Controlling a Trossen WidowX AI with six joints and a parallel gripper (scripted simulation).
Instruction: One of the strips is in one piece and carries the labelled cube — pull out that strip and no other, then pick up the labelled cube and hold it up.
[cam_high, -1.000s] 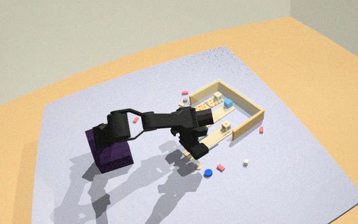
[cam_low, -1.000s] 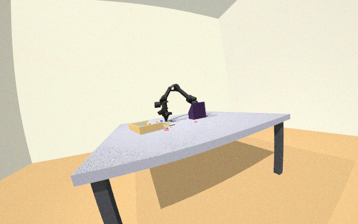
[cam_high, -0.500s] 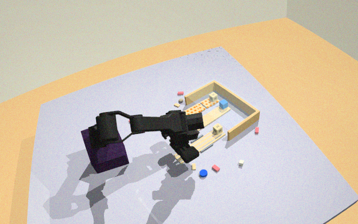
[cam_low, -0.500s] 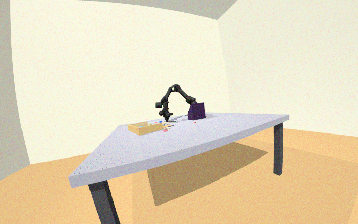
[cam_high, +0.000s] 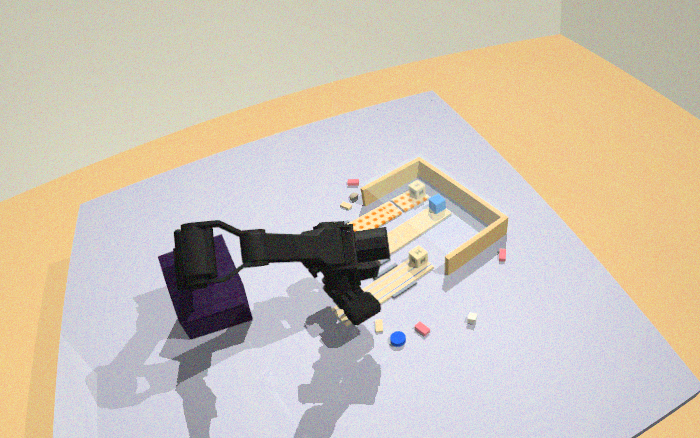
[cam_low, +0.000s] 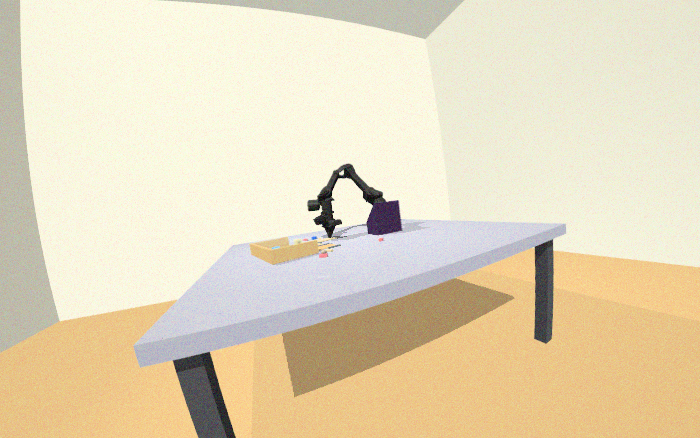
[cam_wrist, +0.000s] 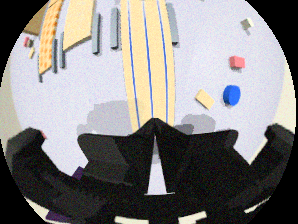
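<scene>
My gripper tip is 9 cm short of the strip and 3 cm to the right of it. The rest, counted from my gripper tip: blue disc (6 cm ahead, 11 cm to the right).
</scene>
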